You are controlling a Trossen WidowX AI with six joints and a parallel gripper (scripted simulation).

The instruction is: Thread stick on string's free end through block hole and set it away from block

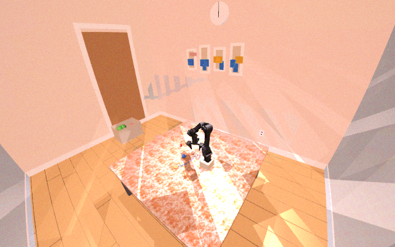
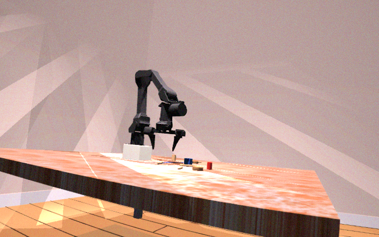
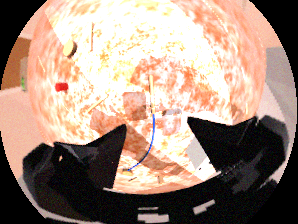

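Right now my gripper tip is 10 mm short of the thin wooden stick, 10 mm to the left of it and 60 mm above it. Round my gripper tip: flat round wooden button (240 mm ahead, 90 mm to the right, 50 mm below); red cylinder (240 mm ahead, 10 mm to the left, 40 mm below); round button (10 mm ahead, 280 mm to the left, 50 mm below).
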